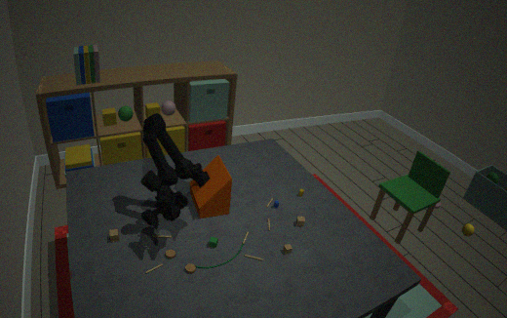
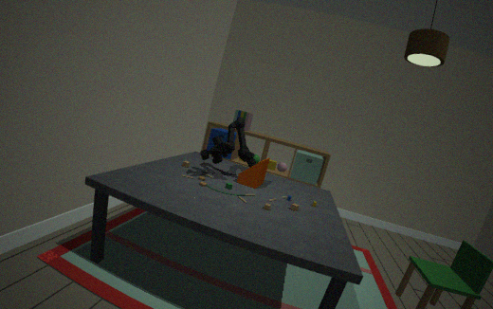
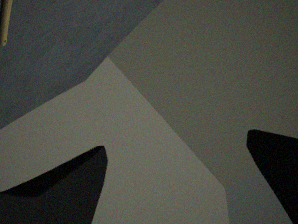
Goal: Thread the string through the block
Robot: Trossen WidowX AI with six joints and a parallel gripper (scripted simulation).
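Right now the green block is 20 cm to the left of my gripper tip, 16 cm below it and 2 cm behind it. Round my gripper tip: yellow piece: 72 cm to the left, 23 cm behind, 16 cm below; then loose stick: 32 cm to the left, 17 cm below, 9 cm ahead.
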